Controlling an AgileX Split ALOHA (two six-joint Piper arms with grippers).
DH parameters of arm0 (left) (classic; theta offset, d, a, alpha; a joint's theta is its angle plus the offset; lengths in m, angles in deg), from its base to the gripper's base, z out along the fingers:
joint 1: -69.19 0.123 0 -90
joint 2: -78.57 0 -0.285 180
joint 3: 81.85 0 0.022 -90
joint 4: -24.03 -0.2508 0 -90
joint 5: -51.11 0 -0.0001 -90
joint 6: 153.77 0.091 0 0
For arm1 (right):
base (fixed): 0 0 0 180
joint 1: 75.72 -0.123 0 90
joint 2: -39.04 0 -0.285 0
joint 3: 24.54 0 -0.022 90
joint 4: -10.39 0.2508 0 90
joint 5: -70.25 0 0.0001 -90
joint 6: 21.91 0.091 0 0
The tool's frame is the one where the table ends.
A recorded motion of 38 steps. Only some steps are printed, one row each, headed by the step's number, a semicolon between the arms.
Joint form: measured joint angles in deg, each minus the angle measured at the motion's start. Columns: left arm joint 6, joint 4, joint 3, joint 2, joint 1, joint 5; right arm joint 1, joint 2, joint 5, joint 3, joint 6, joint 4.
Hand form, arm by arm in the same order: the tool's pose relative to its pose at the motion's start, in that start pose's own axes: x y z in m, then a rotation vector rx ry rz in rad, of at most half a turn. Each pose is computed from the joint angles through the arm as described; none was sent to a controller.
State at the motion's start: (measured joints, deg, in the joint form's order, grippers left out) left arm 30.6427 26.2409 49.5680 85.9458 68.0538 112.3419; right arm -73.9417 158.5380 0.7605 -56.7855 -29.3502 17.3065
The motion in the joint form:
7: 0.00 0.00 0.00 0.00 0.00 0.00; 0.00 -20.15 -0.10 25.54 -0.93 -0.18
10: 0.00 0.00 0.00 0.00 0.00 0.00; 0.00 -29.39 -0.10 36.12 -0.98 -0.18
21: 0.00 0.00 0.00 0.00 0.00 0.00; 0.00 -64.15 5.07 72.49 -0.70 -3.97
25: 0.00 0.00 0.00 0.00 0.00 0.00; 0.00 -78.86 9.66 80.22 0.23 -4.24
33: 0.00 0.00 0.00 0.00 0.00 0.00; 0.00 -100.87 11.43 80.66 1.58 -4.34
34: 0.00 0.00 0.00 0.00 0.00 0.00; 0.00 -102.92 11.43 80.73 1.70 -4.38
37: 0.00 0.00 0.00 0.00 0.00 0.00; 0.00 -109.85 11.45 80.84 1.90 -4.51
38: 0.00 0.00 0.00 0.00 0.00 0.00; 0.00 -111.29 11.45 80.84 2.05 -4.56
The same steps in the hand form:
7: 0.0000 0.0000 0.0000 0.0000 0.0000 0.0000; 0.0885 0.0127 -0.0454 -0.0063 0.0952 -0.0068
10: 0.0000 0.0000 0.0000 0.0000 0.0000 0.0000; 0.1329 0.0184 -0.0617 -0.0086 0.1183 -0.0051
21: 0.0000 0.0000 0.0000 0.0000 0.0000 0.0000; 0.2993 0.0284 -0.0730 0.0602 0.0654 -0.0278
25: 0.0000 0.0000 0.0000 0.0000 0.0000 0.0000; 0.3393 0.0321 -0.0792 0.0857 -0.1350 -0.0259
33: 0.0000 0.0000 0.0000 0.0000 0.0000 0.0000; 0.3809 0.0401 -0.1196 0.1182 -0.5409 -0.0329
34: 0.0000 0.0000 0.0000 0.0000 0.0000 0.0000; 0.3857 0.0408 -0.1223 0.1209 -0.5753 -0.0337
37: 0.0000 0.0000 0.0000 0.0000 0.0000 0.0000; 0.4026 0.0430 -0.1306 0.1307 -0.6941 -0.0399
38: 0.0000 0.0000 0.0000 0.0000 0.0000 0.0000; 0.4062 0.0435 -0.1321 0.1324 -0.7191 -0.0395

